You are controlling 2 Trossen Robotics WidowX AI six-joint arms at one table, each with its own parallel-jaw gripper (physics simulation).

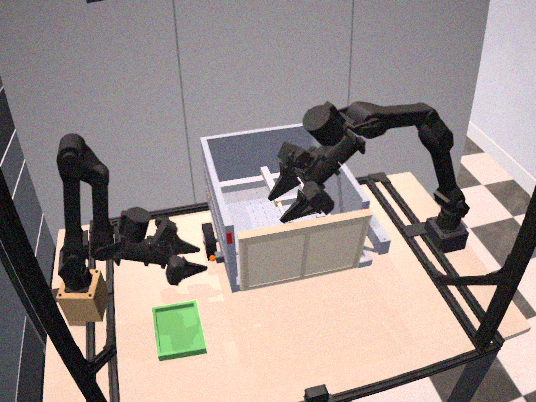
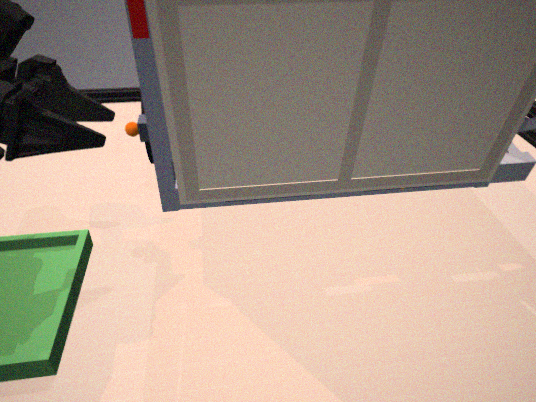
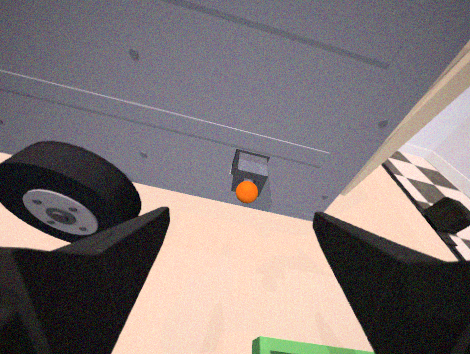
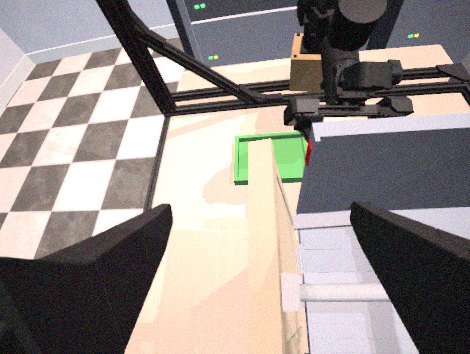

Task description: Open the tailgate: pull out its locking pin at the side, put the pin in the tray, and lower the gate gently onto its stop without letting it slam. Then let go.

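The beige tailgate stands upright at the end of the grey truck bed. The locking pin's orange ball head sticks out of a small block low on the bed's side. My left gripper is open and empty, its fingertips just short of the pin head. My right gripper is open and empty above the bed, near the gate's top edge. The green tray is empty.
The bed's side wall rises beside the pin, with a black wheel near it. A white bar crosses inside the bed behind the gate. A dark frame rail runs along the table's front edge.
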